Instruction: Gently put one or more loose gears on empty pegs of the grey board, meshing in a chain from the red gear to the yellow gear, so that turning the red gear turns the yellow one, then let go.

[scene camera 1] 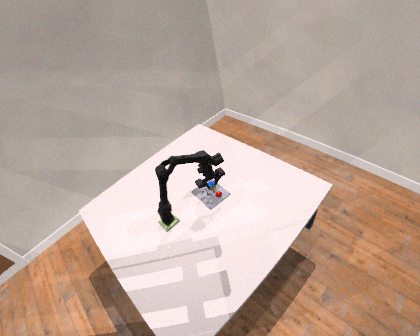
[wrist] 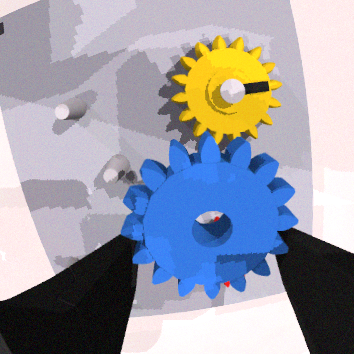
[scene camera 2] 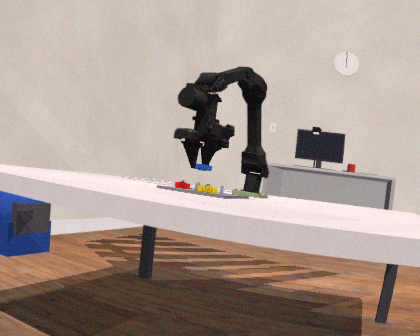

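Where they show: gripper, fingertip midpoint: (scene camera 1: 212, 186) (wrist: 207, 240) (scene camera 2: 198, 169); arm's base, link origin: (scene camera 1: 168, 220) (scene camera 2: 250, 192).
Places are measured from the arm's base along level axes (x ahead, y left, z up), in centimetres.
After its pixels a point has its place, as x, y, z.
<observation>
My gripper (scene camera 1: 211, 183) {33.4, -9.0, 5.4} (scene camera 2: 200, 166) {33.4, -9.0, 5.4} (wrist: 207, 240) {33.4, -9.0, 5.4} is shut on the blue gear (scene camera 2: 204, 167) {36.0, -6.6, 6.0} (wrist: 175, 200) {33.1, -6.6, 6.8} and holds it above the grey board (scene camera 1: 212, 204) {25.2, -14.7, -0.5} (scene camera 2: 230, 195) {37.7, 2.1, -0.5} (wrist: 30, 150) {25.4, -3.8, -0.5}. Light shows through the gear's hole, with a speck of red. The yellow gear (scene camera 2: 208, 189) {38.3, -3.9, 0.3} (wrist: 210, 70) {35.9, -3.6, 1.0} sits on a peg, beyond the blue gear in the wrist view. The red gear (scene camera 1: 218, 194) {32.7, -13.8, 1.1} (scene camera 2: 182, 185) {35.4, -12.4, 0.3} sits on the board; in the wrist view the blue gear hides most of it. Two bare pegs, one farther out (wrist: 70, 110) {29.3, -2.9, 1.4} and one nearer (wrist: 117, 169) {30.3, -6.3, 1.3}, stand left of the gears in the wrist view.
The arm's green base plate (scene camera 1: 169, 223) {-1.4, -2.7, 0.7} (scene camera 2: 250, 193) {5.1, 0.9, -0.2} is on the white table (scene camera 1: 270, 200) {47.8, -43.0, -1.3} (scene camera 2: 340, 215) {50.9, 31.5, -1.3} near the board. Beyond the table, a grey cabinet (scene camera 2: 330, 185) bears a monitor (scene camera 2: 320, 145) and a red cup (scene camera 2: 351, 168). A blue object (scene camera 2: 25, 245) is at the lower left.
</observation>
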